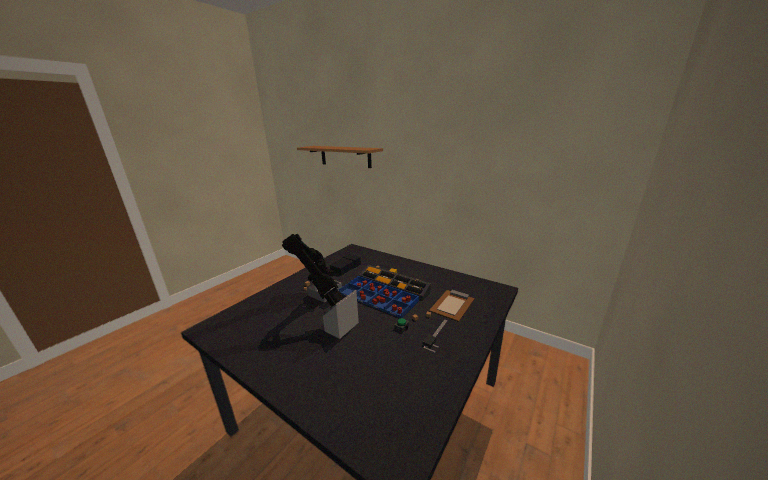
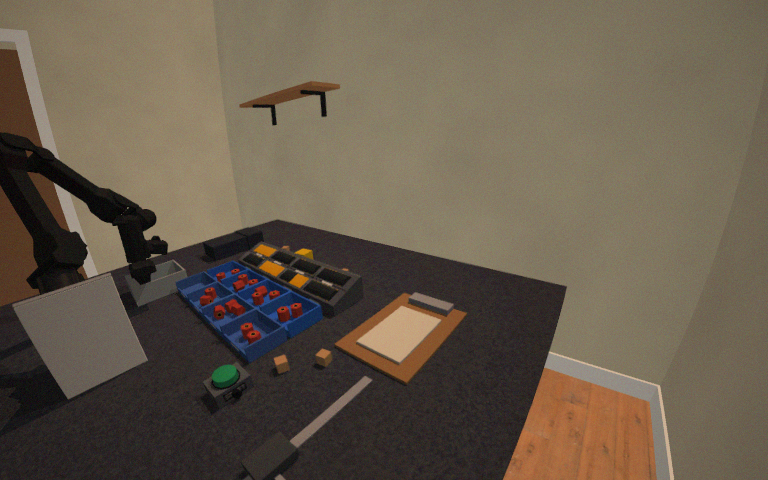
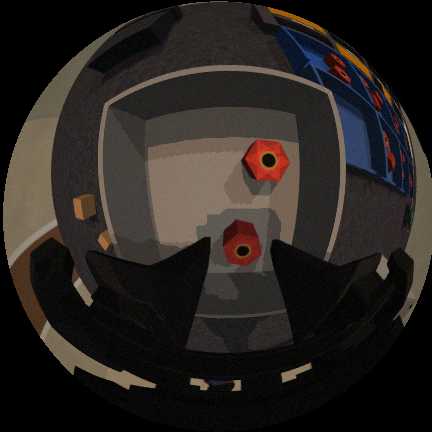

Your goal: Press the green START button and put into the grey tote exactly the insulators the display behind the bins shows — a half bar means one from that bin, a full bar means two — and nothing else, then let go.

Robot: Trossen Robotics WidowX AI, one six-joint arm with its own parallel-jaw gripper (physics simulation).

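Where they show: gripper, fingertip midpoint: (image 3: 241, 244); arm's base, link origin: (image 1: 338, 303) (image 2: 67, 304).
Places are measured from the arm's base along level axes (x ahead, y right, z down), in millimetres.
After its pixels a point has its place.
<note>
The grey tote (image 2: 161, 287) @[z 119, x 187, y -228 mm] (image 3: 225, 90) @[z 116, x 259, y -288 mm] stands left of the blue bins (image 2: 249, 357) (image 3: 356, 135). One red insulator (image 3: 266, 160) @[z 118, x 214, y -267 mm] stands in it. My gripper (image 2: 142, 278) @[z 129, x 157, y -279 mm] is open over the tote's near part. Another red insulator (image 3: 235, 232) @[z 121, x 171, y -284 mm] is between the parted fingertips, with a gap on each side; its height above the tote floor is unclear. The display (image 2: 352, 291) @[z 114, x 496, y 228 mm] shows full orange bars at back-row left and front-row second, and a half bar at front-row third. The front-left bin is empty; the other bins hold insulators. The green START button (image 1: 401, 322) @[z 109, x 159, y 255 mm] (image 2: 225, 375) @[z 108, x 170, y 259 mm] is near the bins.
A pale box (image 1: 342, 316) @[z 40, x -27, y 49 mm] (image 2: 79, 333) @[z 40, x 3, y 49 mm] stands by the arm's base. A dark block (image 1: 344, 263) @[z 96, x 468, y -387 mm] (image 2: 226, 245) @[z 104, x 449, y -358 mm] lies behind the tote. A clipboard (image 1: 451, 304) @[z 137, x 466, y 385 mm] (image 2: 399, 333) @[z 137, x 455, y 389 mm], a long tool (image 2: 331, 412) @[z 144, x 251, y 413 mm], small wooden cubes (image 2: 281, 363) (image 3: 84, 206) and a yellow block (image 2: 304, 253) @[z 107, x 571, y -49 mm] lie around.
</note>
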